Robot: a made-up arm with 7 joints. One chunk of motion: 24 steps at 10 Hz.
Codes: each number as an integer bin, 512 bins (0 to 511) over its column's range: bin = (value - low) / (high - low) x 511, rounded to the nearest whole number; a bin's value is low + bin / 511 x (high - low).
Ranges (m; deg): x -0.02..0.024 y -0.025..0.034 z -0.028..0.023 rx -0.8..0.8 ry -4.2..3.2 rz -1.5..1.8
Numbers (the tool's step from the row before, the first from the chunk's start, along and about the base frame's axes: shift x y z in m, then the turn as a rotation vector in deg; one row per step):
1: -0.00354 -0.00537 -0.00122 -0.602 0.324 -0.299
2: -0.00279 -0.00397 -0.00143 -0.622 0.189 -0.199
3: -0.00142 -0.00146 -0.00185 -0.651 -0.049 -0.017
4: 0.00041 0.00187 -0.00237 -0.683 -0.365 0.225
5: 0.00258 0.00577 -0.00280 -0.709 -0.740 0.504
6: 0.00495 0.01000 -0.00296 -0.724 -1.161 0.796
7: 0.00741 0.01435 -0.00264 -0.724 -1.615 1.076
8: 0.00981 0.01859 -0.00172 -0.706 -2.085 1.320
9: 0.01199 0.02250 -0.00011 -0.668 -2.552 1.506
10: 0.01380 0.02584 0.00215 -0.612 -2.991 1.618
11: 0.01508 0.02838 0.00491 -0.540 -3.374 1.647
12: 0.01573 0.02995 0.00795 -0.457 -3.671 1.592
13: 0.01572 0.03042 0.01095 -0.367 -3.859 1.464
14: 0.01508 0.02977 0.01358 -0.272 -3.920 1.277
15: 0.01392 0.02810 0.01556 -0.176 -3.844 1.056
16: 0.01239 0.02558 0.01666 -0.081 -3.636 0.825
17: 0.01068 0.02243 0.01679 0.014 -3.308 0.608
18: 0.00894 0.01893 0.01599 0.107 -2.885 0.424
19: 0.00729 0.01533 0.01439 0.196 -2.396 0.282
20: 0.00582 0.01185 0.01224 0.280 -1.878 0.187
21: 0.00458 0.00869 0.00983 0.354 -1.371 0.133
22: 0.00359 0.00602 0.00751 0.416 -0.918 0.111
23: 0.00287 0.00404 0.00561 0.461 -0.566 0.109
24: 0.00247 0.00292 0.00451 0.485 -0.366 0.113
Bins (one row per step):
1: 191 170 268 63 312 186
2: 200 182 266 57 303 201
3: 216 204 262 48 287 230
4: 237 233 257 37 265 267
5: 262 266 252 29 239 310
6: 290 303 251 24 210 356
7: 318 341 254 24 179 399
8: 346 378 263 30 146 437
9: 372 411 279 42 114 465
10: 393 440 302 60 83 483
11: 407 462 330 83 57 487
12: 415 476 360 110 37 479
13: 415 480 390 138 24 459
14: 407 474 417 169 19 430
15: 394 460 436 199 25 396
16: 376 438 447 230 39 360
17: 356 411 449 260 62 326
18: 336 380 441 290 91 298
19: 317 349 425 318 125 276
20: 300 319 403 345 160 261
21: 285 292 379 369 195 253
22: 274 269 356 388 227 249
23: 266 252 337 403 251 249
24: 261 242 326 410 265 250

